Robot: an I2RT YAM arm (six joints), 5 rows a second.
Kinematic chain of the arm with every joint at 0, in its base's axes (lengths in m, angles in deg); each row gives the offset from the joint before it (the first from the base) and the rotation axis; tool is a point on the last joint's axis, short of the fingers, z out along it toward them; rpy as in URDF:
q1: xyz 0 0 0.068 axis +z
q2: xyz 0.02 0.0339 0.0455 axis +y
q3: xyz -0.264 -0.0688 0 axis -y
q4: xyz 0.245 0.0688 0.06 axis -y
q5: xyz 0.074 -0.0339 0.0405 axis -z
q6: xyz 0.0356 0 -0.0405 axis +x
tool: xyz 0 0 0 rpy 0 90 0
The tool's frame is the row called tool.
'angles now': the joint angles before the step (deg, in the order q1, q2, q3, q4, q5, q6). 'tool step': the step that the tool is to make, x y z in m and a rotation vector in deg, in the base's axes. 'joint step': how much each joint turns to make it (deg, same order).
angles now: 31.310 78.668 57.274 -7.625 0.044 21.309
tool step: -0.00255 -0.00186 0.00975 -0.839 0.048 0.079
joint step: -0.020 -0.878 1.720 -3.073 0.252 -0.652
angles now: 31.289 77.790 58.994 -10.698 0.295 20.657
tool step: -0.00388 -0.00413 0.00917 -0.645 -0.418 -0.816
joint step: -0.175 -1.377 1.022 -2.371 0.936 -0.353
